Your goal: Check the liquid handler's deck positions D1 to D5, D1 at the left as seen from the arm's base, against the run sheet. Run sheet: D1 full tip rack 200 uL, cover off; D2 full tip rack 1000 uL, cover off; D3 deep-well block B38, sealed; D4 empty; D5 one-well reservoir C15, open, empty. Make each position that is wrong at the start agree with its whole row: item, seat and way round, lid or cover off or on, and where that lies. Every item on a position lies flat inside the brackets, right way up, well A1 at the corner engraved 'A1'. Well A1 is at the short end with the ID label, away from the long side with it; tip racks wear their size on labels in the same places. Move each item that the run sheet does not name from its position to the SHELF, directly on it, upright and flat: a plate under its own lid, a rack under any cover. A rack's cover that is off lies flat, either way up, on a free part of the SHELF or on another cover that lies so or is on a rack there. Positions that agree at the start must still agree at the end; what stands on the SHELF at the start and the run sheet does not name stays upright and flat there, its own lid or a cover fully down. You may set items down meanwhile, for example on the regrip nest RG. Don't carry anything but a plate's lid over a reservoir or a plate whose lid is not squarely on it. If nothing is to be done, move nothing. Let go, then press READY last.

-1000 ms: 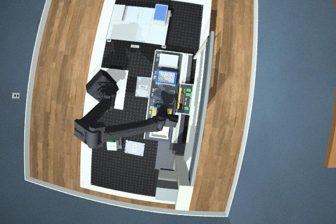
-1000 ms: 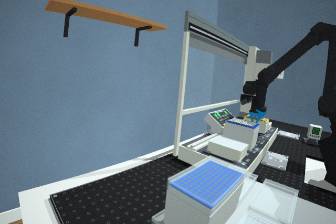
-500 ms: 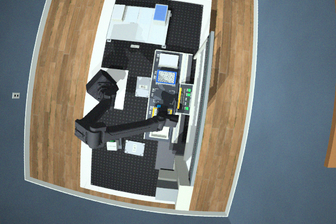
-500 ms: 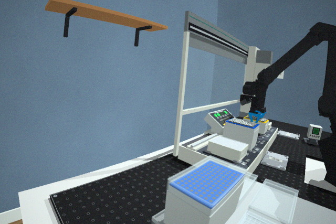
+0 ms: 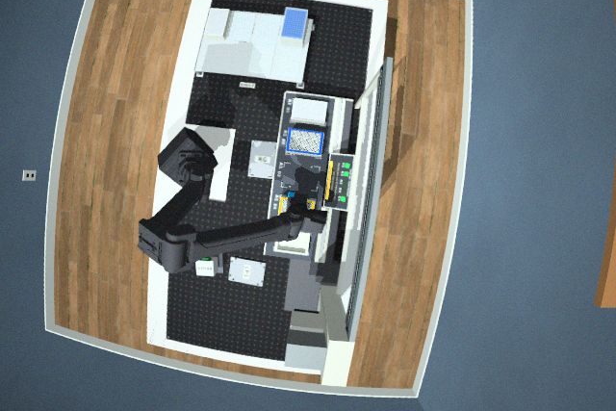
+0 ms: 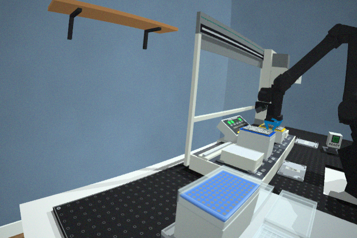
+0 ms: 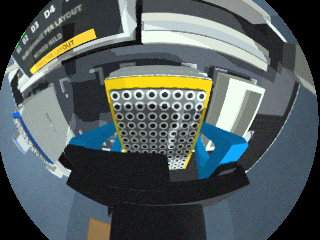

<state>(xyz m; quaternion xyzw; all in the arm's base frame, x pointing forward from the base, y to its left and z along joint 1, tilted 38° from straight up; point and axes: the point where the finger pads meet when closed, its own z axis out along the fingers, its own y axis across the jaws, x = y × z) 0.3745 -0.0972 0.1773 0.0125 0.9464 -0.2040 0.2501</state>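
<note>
Now: hand 10 mm past the yellow-rimmed tip rack and 10 mm below it. Also, from my hand: regrip nest 130 mm behind, 190 mm to the left, 90 mm below; then white reservoir 20 mm behind, 120 mm to the right, 30 mm below; then blue-rimmed tip rack 30 mm ahead, 240 mm to the left, 30 mm above.
</note>
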